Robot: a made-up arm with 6 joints. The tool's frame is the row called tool.
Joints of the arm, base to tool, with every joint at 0 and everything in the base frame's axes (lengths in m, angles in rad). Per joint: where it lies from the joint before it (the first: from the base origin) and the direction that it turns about. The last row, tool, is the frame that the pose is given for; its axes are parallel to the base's.
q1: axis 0 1 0 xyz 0.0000 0.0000 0.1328
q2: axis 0 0 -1 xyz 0.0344 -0.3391 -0.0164
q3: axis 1 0 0 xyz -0.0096 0.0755 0.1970
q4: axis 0 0 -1 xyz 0.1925 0.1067 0.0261
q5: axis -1 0 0 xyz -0.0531 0.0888 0.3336
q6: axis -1 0 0 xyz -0.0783 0.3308 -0.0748
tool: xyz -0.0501 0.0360 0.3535
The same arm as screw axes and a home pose.
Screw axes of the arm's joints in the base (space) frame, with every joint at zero. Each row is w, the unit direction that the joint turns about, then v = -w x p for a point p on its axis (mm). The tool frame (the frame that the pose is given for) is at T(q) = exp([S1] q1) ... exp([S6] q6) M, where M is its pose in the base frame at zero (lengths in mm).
S1 = (0, 1, 0, -132.8, 0.0, 0.0)
S2 = (0, 0, -1, 339.1, 34.4, 0.0)
S3 = (1, 0, 0, 0.0, 313.4, 263.6)
S4 = (0, 0, -1, 156.9, 217.3, 0.0)
S5 = (-1, 0, 0, 0.0, -673.1, -68.1)
S6 = (-1, 0, 0, 0.0, -598.3, 262.7)
M: xyz 35.8 298.7 951.8 (mm) rpy 0.00 0.00 0.00 (deg, as in URDF)

